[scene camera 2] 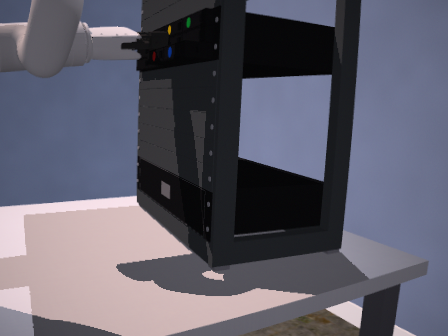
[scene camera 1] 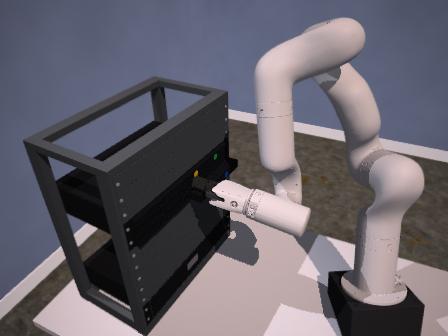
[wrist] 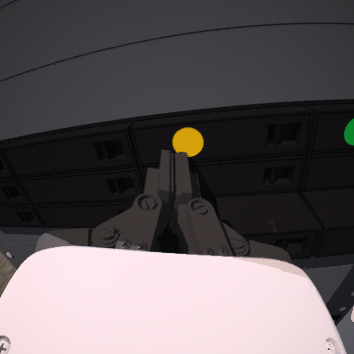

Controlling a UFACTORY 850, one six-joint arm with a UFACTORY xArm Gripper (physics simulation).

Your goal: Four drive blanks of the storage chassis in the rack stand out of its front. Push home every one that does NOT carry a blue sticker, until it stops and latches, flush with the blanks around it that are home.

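Observation:
The storage chassis in the rack (scene camera 1: 116, 210) (scene camera 2: 227, 150) holds rows of black drive blanks. The yellow sticker (scene camera 1: 196, 173) (scene camera 2: 169, 30) (wrist: 188, 142) is on a top-row blank (wrist: 235, 137), with the green sticker (scene camera 1: 215, 157) (scene camera 2: 188, 22) (wrist: 350, 132) to its right. The red sticker (scene camera 2: 154, 56) and blue sticker (scene camera 1: 226, 174) (scene camera 2: 170, 52) are lower. In the wrist view a bottom-row blank (wrist: 265, 212) shows its upper face and stands out. How far the yellow one stands out is unclear. My gripper (scene camera 1: 195, 184) (wrist: 170, 168) is shut and empty, its tips over the yellow sticker's lower edge; contact is unclear.
Plain grey panels (wrist: 175, 65) lie above the chassis. A lower black unit with a pale label (scene camera 1: 192, 261) (scene camera 2: 165, 190) sits near the rack's bottom. The rack stands on a light table (scene camera 1: 270, 280) (scene camera 2: 85, 240), with the arm's black base block (scene camera 1: 380, 317) in front of it.

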